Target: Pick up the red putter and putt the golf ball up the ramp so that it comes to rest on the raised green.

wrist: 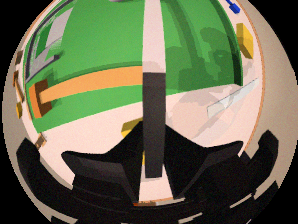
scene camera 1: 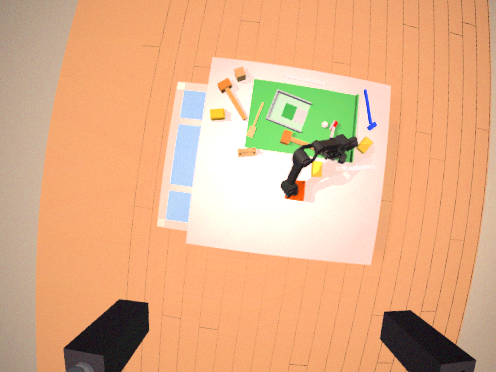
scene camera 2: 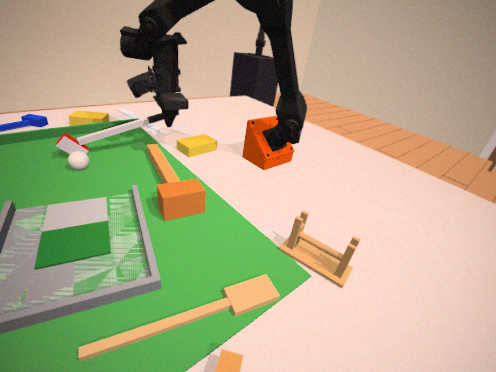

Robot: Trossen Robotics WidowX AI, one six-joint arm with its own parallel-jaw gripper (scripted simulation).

Labels:
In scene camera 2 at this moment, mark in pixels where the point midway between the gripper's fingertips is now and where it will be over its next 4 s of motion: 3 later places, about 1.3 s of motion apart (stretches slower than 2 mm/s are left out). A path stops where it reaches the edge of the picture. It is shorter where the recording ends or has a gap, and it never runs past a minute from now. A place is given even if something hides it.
My gripper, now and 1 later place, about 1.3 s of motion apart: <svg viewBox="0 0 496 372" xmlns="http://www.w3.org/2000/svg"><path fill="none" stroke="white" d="M168 126L177 136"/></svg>

